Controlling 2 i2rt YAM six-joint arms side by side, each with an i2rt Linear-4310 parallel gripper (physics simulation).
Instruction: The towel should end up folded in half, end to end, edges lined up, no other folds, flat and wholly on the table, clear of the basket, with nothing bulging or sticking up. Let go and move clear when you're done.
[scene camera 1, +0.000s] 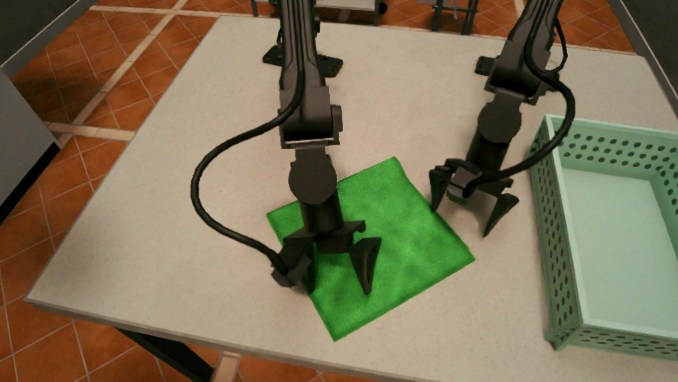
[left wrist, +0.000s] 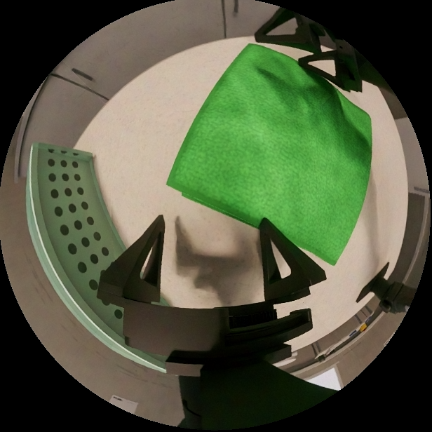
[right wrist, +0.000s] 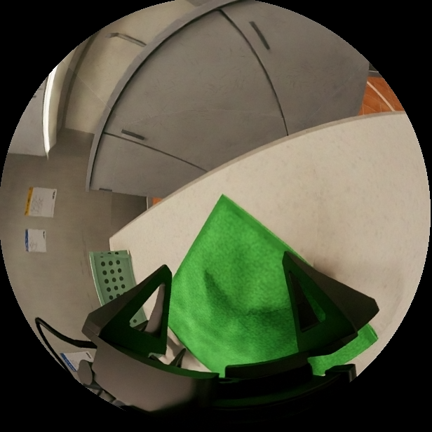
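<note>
The green towel (scene camera 1: 405, 235) (left wrist: 265, 145) (right wrist: 240, 300) lies on the table (scene camera 1: 150, 240) as a four-sided folded piece. Its top looks mostly flat, with soft ripples and shading near the right gripper. A thin strip of lower layer shows along the edge near the left gripper in the left wrist view. My right gripper (scene camera 1: 339, 293) (right wrist: 223, 265) is open and empty, low over the towel's left side in scene camera 1. My left gripper (scene camera 1: 459, 223) (left wrist: 214, 219) is open and empty, with one finger at the towel's right edge. The right arm hides part of the towel.
The pale green perforated basket (scene camera 1: 554, 260) (left wrist: 92, 175) (right wrist: 128, 272) stands at the right of scene camera 1, apart from the towel, with the left gripper between them. The table's front edge runs below the towel. Grey cabinets (right wrist: 200, 100) stand beyond the table.
</note>
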